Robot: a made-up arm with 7 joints. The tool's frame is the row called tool.
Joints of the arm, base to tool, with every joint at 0 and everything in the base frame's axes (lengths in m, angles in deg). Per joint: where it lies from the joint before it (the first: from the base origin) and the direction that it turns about. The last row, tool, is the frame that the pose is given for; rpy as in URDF.
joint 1: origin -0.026 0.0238 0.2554 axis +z
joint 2: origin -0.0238 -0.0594 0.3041 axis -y
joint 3: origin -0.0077 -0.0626 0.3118 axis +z
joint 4: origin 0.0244 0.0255 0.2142 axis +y
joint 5: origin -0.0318 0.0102 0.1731 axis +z
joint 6: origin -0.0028 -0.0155 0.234 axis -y
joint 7: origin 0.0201 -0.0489 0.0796 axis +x
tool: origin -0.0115 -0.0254 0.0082 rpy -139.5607 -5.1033 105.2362
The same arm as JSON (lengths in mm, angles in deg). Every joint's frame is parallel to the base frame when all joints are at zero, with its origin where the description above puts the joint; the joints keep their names.
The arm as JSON. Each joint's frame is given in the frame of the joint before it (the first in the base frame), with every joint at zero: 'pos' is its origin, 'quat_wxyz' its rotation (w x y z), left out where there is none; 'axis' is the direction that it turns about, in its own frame. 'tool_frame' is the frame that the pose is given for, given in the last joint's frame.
{"length_unit": "mm", "angle_unit": "deg", "joints": [{"joint": "joint 1", "pos": [-26.0, 23.8, 255.4], "axis": [0.0, 0.0, 1.0]}, {"joint": "joint 2", "pos": [-23.8, -59.4, 304.1], "axis": [0.0, -1.0, 0.0]}, {"joint": "joint 3", "pos": [-7.7, -62.6, 311.8], "axis": [0.0, 0.0, 1.0]}, {"joint": "joint 4", "pos": [24.4, 25.5, 214.2], "axis": [0.0, 1.0, 0.0]}, {"joint": "joint 5", "pos": [-31.8, 10.2, 173.1], "axis": [0.0, 0.0, 1.0]}, {"joint": "joint 6", "pos": [-2.8, -15.5, 234.0], "axis": [0.0, -1.0, 0.0]}, {"joint": "joint 7", "pos": [20.1, -48.9, 79.6], "axis": [1.0, 0.0, 0.0]}], "tool_frame": {"pos": [-11.5, -25.4, 8.2], "quat_wxyz": [0.242822, -0.556919, -0.754241, 0.248996]}}
